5 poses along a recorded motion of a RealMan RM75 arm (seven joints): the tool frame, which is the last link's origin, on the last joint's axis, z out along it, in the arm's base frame.
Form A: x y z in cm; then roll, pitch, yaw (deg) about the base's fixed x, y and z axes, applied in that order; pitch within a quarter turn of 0, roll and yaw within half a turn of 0.
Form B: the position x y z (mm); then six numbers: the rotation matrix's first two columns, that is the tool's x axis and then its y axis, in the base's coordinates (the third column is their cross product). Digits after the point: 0 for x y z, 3 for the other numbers.
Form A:
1: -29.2, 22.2, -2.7, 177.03, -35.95, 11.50
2: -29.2, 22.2, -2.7, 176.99, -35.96, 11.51
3: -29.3, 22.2, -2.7, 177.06, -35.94, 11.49
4: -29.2, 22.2, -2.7, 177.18, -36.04, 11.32
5: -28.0, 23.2, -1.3, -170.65, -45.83, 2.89
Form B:
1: -292, 222, -27, 0.793, 0.161, 0.587, 0.169, -0.985, 0.042
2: -292, 222, -27, 0.793, 0.162, 0.587, 0.169, -0.985, 0.043
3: -293, 222, -27, 0.793, 0.161, 0.587, 0.169, -0.985, 0.042
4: -292, 222, -27, 0.793, 0.159, 0.588, 0.168, -0.985, 0.040
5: -280, 232, -13, 0.696, 0.035, 0.717, 0.166, -0.980, -0.113
